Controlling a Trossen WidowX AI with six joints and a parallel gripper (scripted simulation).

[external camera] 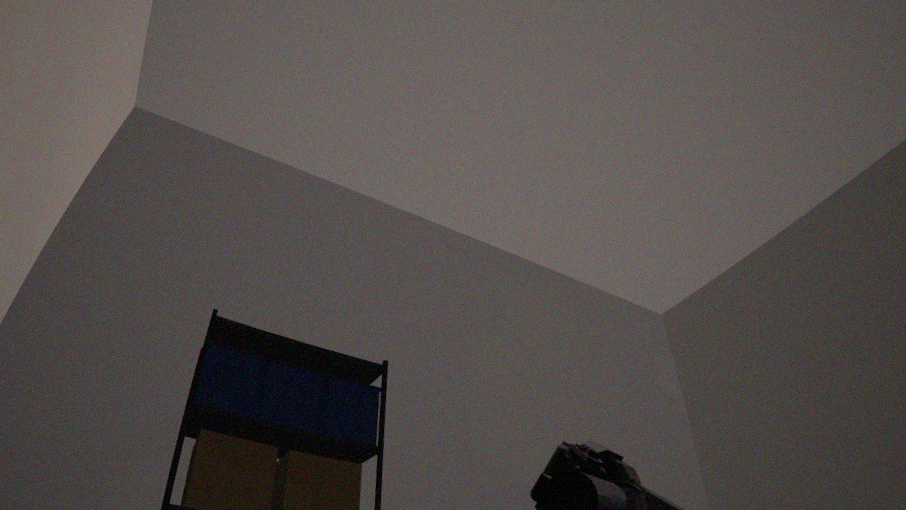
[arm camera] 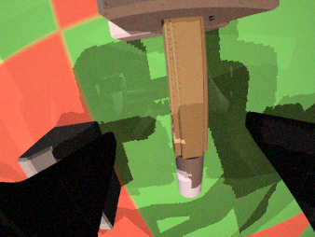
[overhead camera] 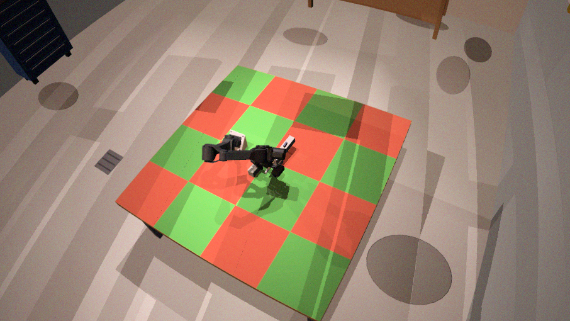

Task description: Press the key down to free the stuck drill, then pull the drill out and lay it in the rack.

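Now: gripper tip 40 mm to the right of the drill and 30 mm below it. From my gripper tip the other things lie so: small grey block 80 mm behind, 10 mm to the right, 10 mm above.
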